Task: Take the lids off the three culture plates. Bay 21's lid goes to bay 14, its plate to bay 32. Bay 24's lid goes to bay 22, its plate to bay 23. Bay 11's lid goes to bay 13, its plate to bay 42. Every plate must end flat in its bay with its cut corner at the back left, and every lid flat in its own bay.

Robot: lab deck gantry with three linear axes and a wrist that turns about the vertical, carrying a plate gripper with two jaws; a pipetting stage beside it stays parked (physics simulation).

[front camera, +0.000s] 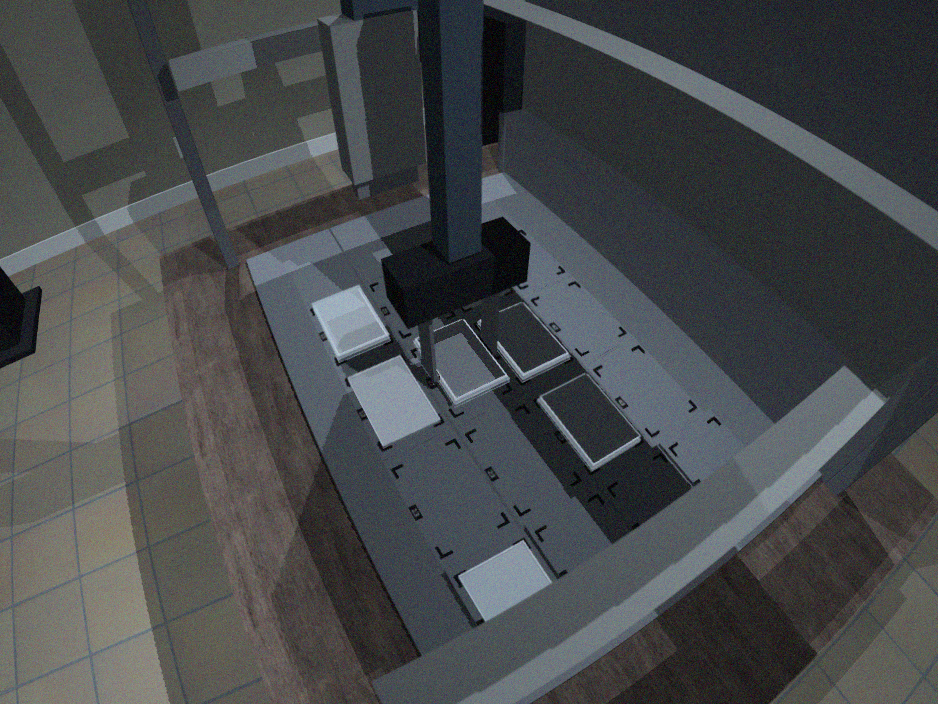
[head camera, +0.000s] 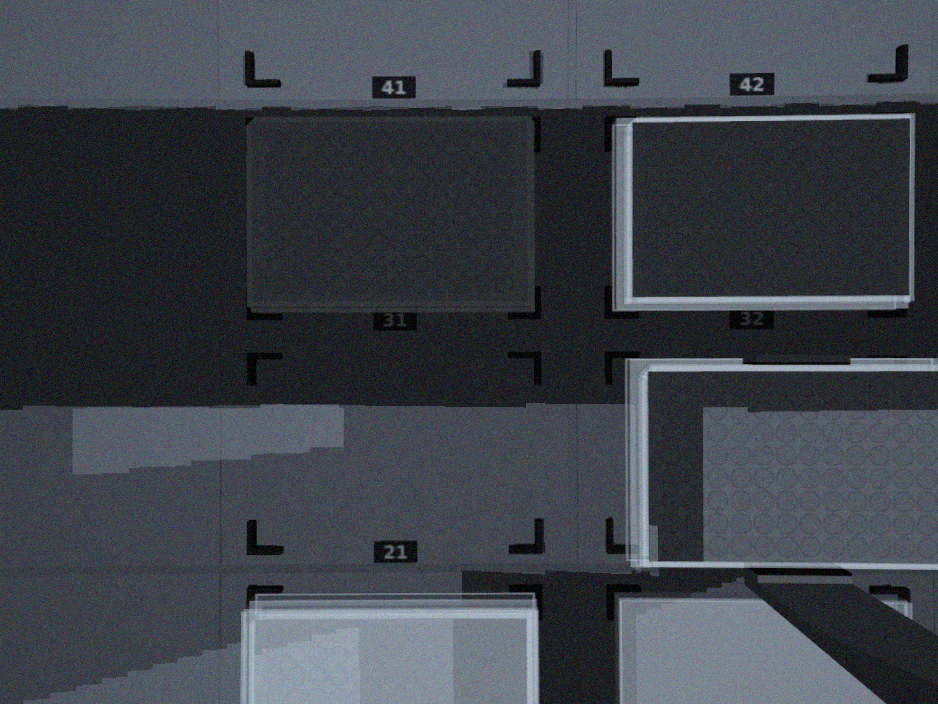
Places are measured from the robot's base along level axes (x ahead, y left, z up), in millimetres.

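Pixels of known places: gripper, fingertip midpoint: (front camera: 459, 359) (head camera: 787, 463); robot's base, link origin: (front camera: 313, 310).
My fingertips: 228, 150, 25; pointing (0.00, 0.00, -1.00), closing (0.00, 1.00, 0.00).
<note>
Ahead of a thing's pixels: the offset from my fingertips to its top centre, as dx, dy, dz.
My gripper (front camera: 460, 365) (head camera: 797, 466) is shut on a plate {+0, +0, +7} (front camera: 474, 372) (head camera: 818, 488) and holds it level, slightly above bay 22. Wells show in it, and its cut corner is at the top left in the head view. An unlidded plate {+0, +107, -11} (front camera: 534, 341) (head camera: 769, 208) lies in bay 32. In bay 11 a plate with a pale lid {-164, -107, -9} (front camera: 350, 322) (head camera: 390, 659) is whole. One pale lid {+327, -107, -3} (front camera: 503, 581) lies flat in bay 14. Another pale lid-like piece {+0, -107, -17} (front camera: 393, 400) (head camera: 704, 655) lies in bay 12, partly behind a jaw in the head view.
A dark plate {-164, +107, -11} (head camera: 390, 215) sits in bay 31. Another plate {+164, +107, -11} (front camera: 589, 422) sits in bay 33. The parked pipetting stage (front camera: 386, 98) stands at the back. A pale barrier (front camera: 628, 583) crosses the front and a tall panel (front camera: 681, 227) runs along the right.
</note>
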